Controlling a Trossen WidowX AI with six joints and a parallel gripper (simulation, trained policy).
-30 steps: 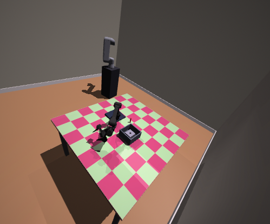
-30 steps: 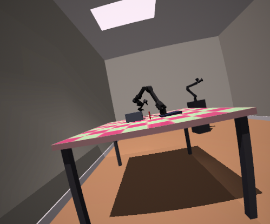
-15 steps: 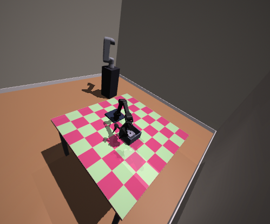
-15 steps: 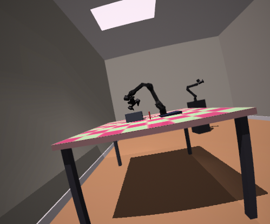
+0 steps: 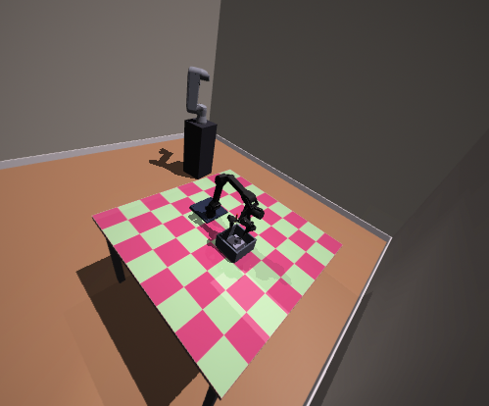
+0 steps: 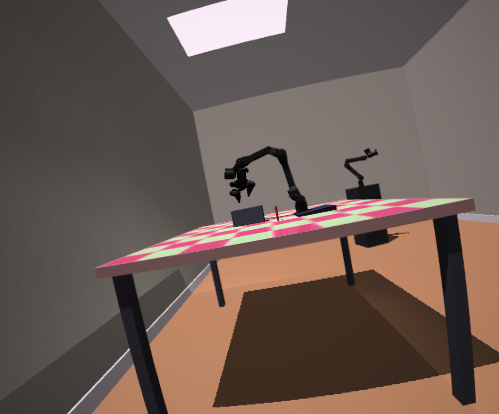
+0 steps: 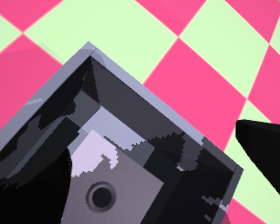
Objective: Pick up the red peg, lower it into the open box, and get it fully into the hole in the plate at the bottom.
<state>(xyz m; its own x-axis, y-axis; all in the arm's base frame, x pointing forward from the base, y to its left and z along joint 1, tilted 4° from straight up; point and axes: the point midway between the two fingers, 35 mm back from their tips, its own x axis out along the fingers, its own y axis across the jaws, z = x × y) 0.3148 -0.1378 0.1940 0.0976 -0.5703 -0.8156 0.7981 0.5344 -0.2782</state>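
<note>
Right now the red peg is 150 mm behind my gripper tip, 250 mm to the left of it and 120 mm below it. The rest, counted from my gripper tip: dark grey box (10 mm behind, 40 mm to the left, 130 mm below).
</note>
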